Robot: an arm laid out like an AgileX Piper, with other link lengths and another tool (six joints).
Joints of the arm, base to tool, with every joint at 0 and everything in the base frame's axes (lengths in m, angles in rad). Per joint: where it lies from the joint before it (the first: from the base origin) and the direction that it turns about. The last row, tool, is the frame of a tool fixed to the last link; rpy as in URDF.
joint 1: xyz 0 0 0.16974 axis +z
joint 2: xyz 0 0 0 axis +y
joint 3: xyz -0.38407 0 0.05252 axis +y
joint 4: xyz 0.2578 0 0.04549 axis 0.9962 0 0.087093
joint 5: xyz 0 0 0 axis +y
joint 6: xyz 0.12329 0 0.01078 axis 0.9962 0 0.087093
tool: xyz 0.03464 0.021 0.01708 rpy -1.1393 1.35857 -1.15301
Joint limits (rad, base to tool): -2.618..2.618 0..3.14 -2.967..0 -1.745..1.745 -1.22..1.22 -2.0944..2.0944
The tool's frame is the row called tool.
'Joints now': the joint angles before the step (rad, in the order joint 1, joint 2, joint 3, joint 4, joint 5, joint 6). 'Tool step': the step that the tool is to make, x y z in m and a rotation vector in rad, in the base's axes. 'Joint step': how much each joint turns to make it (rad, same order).
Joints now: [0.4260, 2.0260, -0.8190, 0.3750, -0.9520, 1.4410]
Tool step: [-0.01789, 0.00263, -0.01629, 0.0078, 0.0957, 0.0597]
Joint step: [0.0000, -0.0220, 0.0660, -0.0730, 0.0600, 0.0629]
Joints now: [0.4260, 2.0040, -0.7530, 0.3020, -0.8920, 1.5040]
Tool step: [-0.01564, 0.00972, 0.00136, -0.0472, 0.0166, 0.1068]
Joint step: [0.0000, -0.0330, 0.0470, -0.1150, 0.0221, 0.0040]
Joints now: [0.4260, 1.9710, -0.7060, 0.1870, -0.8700, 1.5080]
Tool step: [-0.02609, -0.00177, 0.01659, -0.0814, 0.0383, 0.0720]
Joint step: [0.0000, -0.1050, 0.0550, -0.0490, 0.1130, -0.0590]
